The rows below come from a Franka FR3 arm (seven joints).
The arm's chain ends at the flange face. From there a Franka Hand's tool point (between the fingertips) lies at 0.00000 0.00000 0.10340 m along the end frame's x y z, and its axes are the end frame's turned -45 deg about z.
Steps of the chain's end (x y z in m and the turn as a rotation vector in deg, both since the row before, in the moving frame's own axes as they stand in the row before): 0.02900, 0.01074, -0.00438, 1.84, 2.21, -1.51; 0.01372, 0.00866, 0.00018, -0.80, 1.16, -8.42; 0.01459, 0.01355, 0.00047, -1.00, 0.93, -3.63; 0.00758, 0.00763, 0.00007, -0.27, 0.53, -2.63; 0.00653, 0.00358, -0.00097, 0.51, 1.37, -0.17
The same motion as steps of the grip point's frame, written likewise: 0.01808, 0.02850, -0.00451, -0.26, 2.86, -1.51; 0.00422, 0.01828, 0.00015, -1.39, 0.25, -8.42; 0.00072, 0.02236, 0.00044, -1.36, -0.05, -3.63; 0.00032, 0.01177, 0.00006, -0.57, 0.18, -2.63; 0.00449, 0.00824, -0.00100, -0.61, 1.33, -0.17
